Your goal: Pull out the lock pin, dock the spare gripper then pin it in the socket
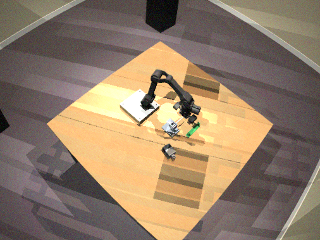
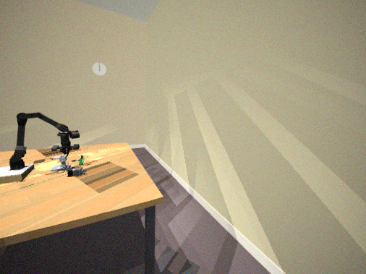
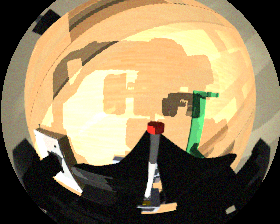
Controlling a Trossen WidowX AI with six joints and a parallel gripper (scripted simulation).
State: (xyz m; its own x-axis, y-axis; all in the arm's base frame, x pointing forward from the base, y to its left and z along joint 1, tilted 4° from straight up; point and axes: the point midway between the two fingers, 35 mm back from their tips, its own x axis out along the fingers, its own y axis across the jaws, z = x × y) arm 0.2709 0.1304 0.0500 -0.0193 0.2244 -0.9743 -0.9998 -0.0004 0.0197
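Now: the green strip 100 mm ahead of my gripper tip, 10 mm to the right of it and 30 mm below it. Also, from my gripper tip: spare gripper (110 mm ahead, 270 mm to the right, 30 mm below); grey mount (10 mm behind, 120 mm to the right).
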